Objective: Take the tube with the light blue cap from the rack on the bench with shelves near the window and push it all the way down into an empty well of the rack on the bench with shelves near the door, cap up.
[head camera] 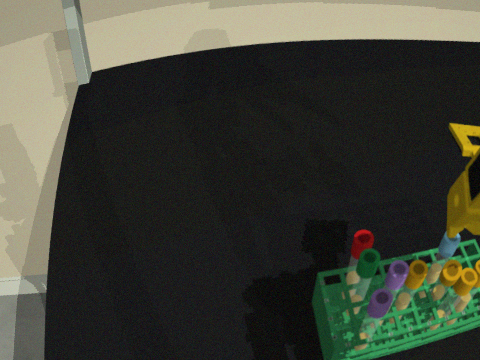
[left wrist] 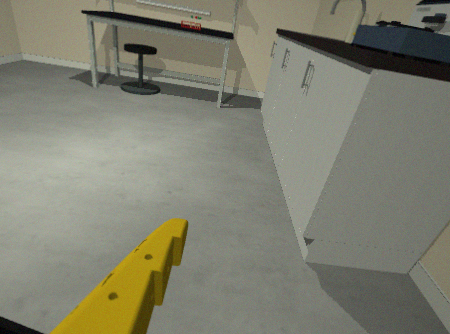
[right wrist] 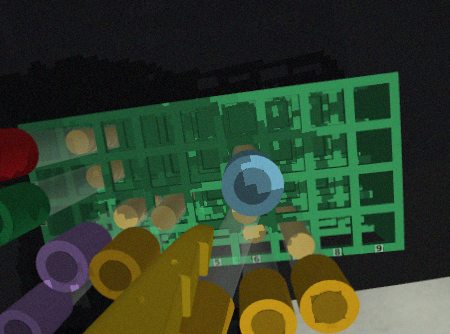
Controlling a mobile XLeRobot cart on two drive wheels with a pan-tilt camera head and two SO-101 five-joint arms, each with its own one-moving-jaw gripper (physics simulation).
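Frame: origin at the left arm's base, x left, y back, z up, level; centimetres.
Seen in the pictures: left hand at its tool point: (left wrist: 185, 237); right hand at its tool point: (head camera: 452, 232) (right wrist: 211, 244).
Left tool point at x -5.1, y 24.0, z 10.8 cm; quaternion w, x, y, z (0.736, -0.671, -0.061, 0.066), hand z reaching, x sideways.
Offsets run from my left tool point to a thing's top centre. Level surfaces: height alone.
The tube with the light blue cap {dx -28.6, dy -51.9, dz -0.2 cm} (head camera: 449, 245) (right wrist: 252, 185) stands cap up in the green rack (head camera: 322, 317) (right wrist: 400, 165). My right gripper (head camera: 460, 231) (right wrist: 216, 231) is open above the rack; one notched jaw shows in the right wrist view, its tip lower left of the blue cap, apart from it there. In the head view the jaw tip is right by the cap's top. My left gripper (left wrist: 186, 222) is open and empty over the floor, with one notched jaw in view. A small red rack (left wrist: 191, 25) stands on a far bench {dz -13.2 cm} (left wrist: 150, 23).
Red {dx -19.6, dy -52.7, dz -0.2 cm} (head camera: 362, 243), green {dx -19.9, dy -50.5, dz -0.2 cm} (head camera: 368, 263), purple {dx -22.4, dy -48.9, dz -0.2 cm} (head camera: 398, 274) and orange {dx -24.5, dy -49.0, dz -0.2 cm} (head camera: 417, 274) capped tubes stand around the blue one. A grey post (head camera: 77, 45) stands at the bench's far left corner. A stool (left wrist: 140, 67) and a white cabinet (left wrist: 320, 130) show in the left wrist view.
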